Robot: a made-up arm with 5 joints.
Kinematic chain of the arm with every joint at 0, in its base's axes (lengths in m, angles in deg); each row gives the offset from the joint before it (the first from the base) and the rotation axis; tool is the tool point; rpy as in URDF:
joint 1: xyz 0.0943 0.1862 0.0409 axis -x
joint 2: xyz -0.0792 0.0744 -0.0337 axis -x
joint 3: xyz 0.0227 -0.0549 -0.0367 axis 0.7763 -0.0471 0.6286
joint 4: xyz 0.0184 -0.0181 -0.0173 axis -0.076 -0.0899 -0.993
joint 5: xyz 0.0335 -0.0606 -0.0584 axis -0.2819 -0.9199 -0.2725
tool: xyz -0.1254 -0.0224 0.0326 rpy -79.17 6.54 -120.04
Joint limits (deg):
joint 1: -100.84..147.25
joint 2: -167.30..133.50
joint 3: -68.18..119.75
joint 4: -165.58..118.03
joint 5: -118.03..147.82
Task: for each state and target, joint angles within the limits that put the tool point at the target. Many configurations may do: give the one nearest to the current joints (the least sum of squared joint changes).
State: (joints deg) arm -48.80 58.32 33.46 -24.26 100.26
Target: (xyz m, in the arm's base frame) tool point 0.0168 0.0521 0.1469
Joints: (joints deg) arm -12.89 101.60 7.03 -17.13 64.23
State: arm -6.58 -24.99 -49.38 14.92 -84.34
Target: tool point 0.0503 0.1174 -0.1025
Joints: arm -26.73 -36.05 -38.33 -4.99 -84.61
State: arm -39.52 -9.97 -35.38 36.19 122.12
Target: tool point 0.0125 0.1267 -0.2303
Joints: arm -22.58 -7.92 -30.91 30.99 129.90
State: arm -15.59 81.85 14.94 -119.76 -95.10
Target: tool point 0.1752 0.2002 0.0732
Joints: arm -30.64 101.15 -24.67 -136.10 -47.25
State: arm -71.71 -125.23 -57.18 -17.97 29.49
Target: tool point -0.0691 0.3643 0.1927
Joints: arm -79.10 -127.04 -49.78 -25.26 11.89
